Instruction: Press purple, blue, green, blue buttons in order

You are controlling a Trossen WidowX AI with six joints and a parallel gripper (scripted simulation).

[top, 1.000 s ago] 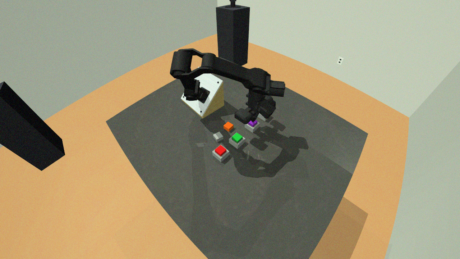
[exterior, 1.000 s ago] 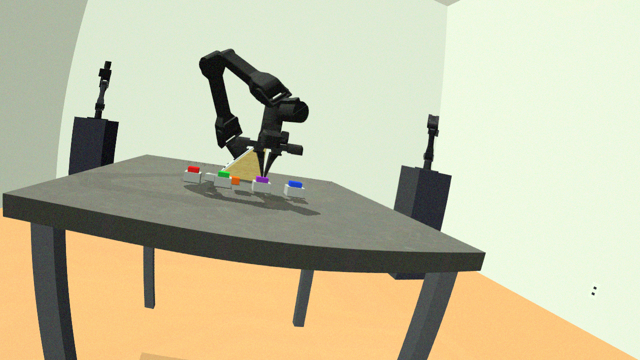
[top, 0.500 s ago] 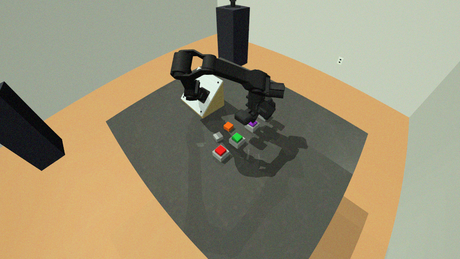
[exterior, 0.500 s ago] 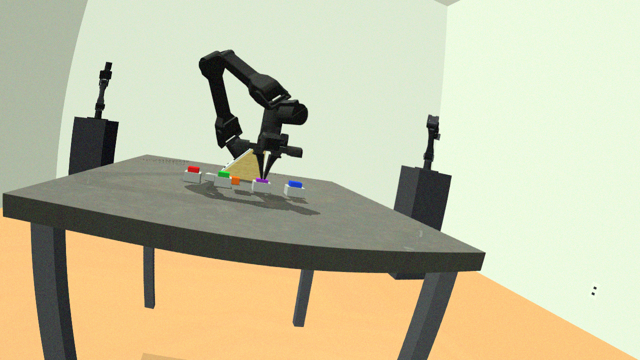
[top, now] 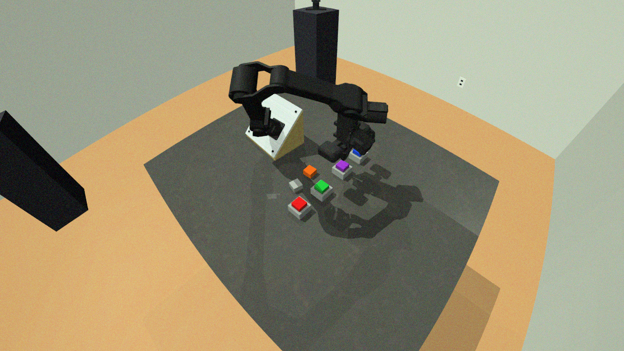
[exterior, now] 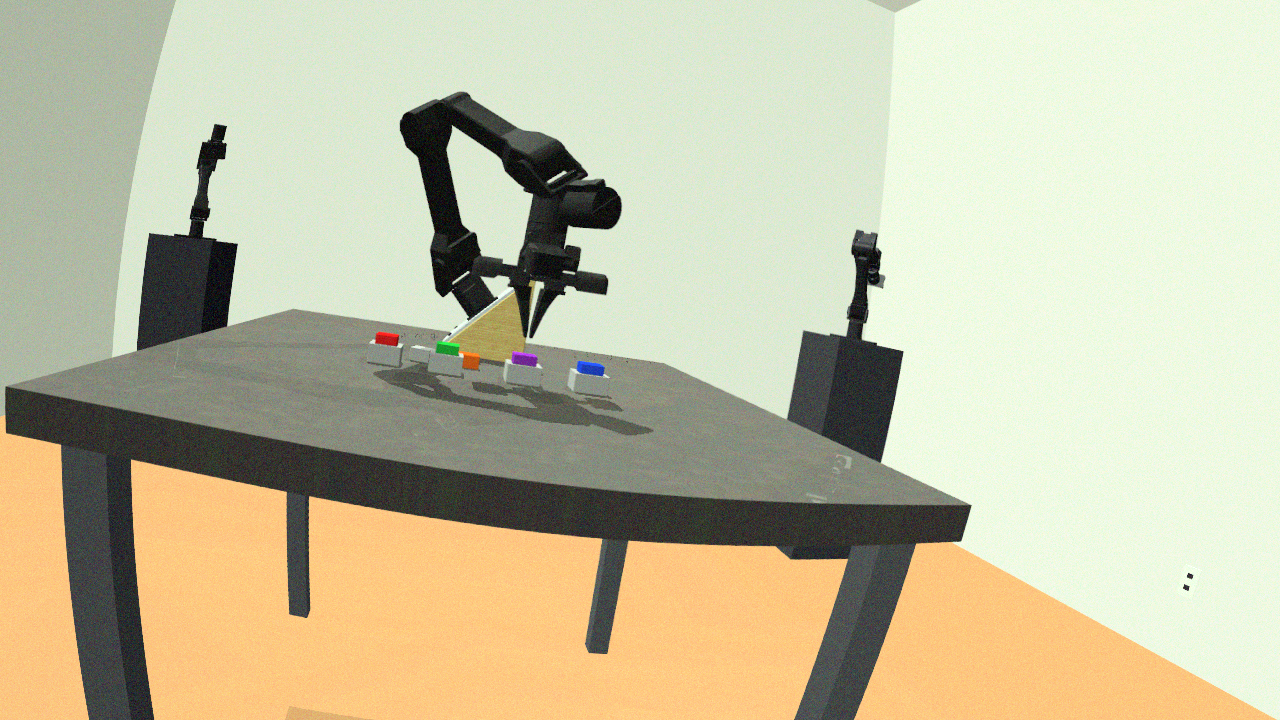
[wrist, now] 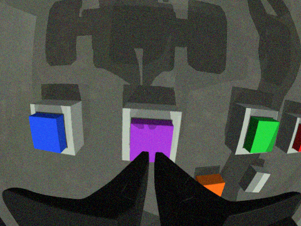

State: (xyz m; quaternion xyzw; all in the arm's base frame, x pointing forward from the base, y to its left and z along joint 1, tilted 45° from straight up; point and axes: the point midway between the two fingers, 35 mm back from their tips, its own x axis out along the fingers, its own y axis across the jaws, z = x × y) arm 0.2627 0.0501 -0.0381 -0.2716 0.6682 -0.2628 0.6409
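Right now the purple button is 30 mm below my gripper tip. The rest, counted from my gripper tip: orange block 80 mm to the right, 70 mm behind, 50 mm below; then green button 110 mm to the right, 30 mm below, 10 mm ahead; then blue button 90 mm to the left, 30 mm below, 10 mm behind.
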